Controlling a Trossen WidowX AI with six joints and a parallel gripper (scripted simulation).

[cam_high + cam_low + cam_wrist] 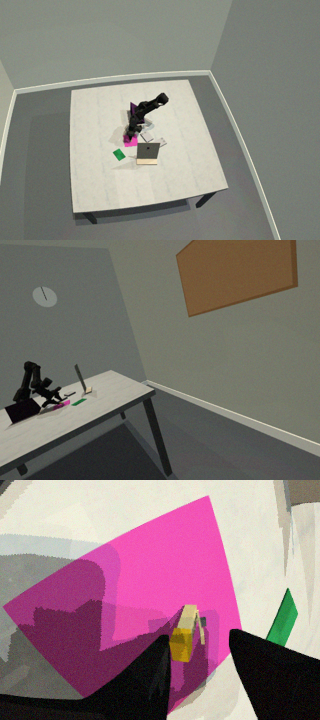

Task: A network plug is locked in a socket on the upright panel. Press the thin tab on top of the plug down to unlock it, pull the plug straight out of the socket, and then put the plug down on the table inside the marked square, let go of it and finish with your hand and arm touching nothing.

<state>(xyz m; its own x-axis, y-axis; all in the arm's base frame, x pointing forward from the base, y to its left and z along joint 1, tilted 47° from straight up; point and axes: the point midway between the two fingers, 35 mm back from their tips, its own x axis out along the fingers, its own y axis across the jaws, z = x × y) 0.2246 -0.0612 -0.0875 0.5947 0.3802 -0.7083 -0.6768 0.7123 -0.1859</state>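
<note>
My gripper tip is now 10 mm above the network plug. Round my gripper tip: grey upright panel (220 mm ahead, 100 mm above, 80 mm to the left); marked square (20 mm below); green flat card (130 mm to the right, 110 mm ahead, 20 mm below).
</note>
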